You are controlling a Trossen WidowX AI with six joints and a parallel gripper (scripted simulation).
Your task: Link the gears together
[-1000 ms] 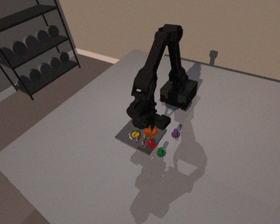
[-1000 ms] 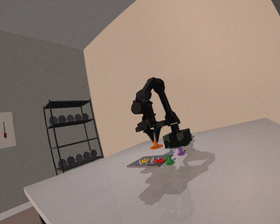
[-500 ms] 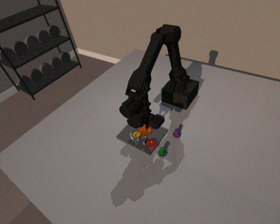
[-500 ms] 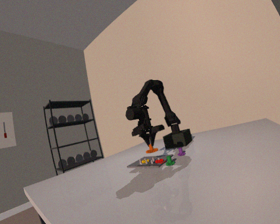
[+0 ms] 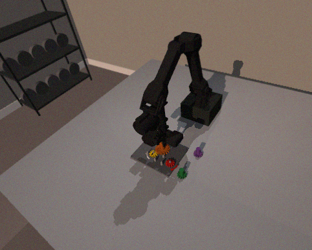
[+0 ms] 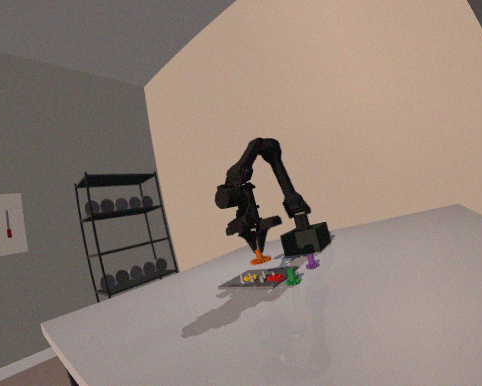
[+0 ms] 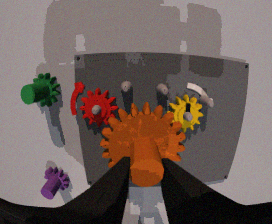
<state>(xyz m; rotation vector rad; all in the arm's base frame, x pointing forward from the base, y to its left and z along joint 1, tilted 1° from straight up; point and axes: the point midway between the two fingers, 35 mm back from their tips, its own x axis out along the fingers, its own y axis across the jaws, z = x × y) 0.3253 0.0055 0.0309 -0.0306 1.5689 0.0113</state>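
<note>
Now: the grey board 1 cm behind my gripper tip, 3 cm to the right of it and 8 cm below it. The rest, counted from my gripper tip: yellow gear: 2 cm ahead, 5 cm to the right, 7 cm below; orange gear: 1 cm below; red gear: 1 cm ahead, 5 cm to the left, 7 cm below.
</note>
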